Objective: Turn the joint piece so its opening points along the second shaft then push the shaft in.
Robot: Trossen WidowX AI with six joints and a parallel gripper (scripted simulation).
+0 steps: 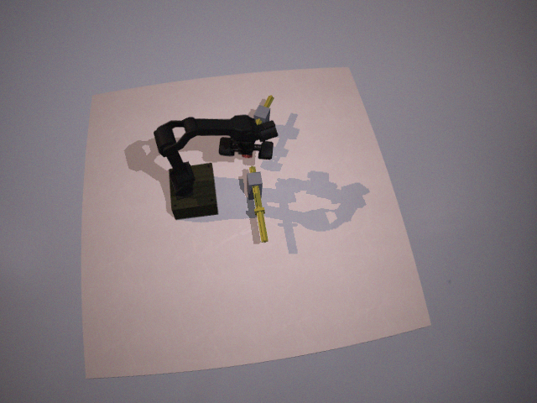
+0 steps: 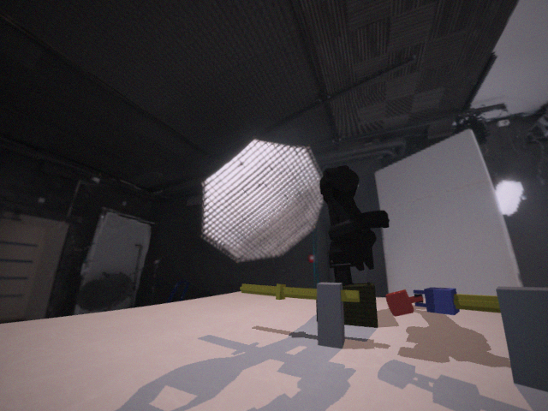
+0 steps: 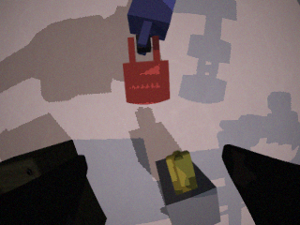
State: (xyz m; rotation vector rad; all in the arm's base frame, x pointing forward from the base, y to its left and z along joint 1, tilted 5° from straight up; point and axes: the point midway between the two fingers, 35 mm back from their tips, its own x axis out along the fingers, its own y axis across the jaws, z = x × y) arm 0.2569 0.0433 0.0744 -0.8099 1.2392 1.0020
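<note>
My gripper tip is now 2 cm short of the red joint piece, 6 cm to the right of it and 6 cm above it.
</note>
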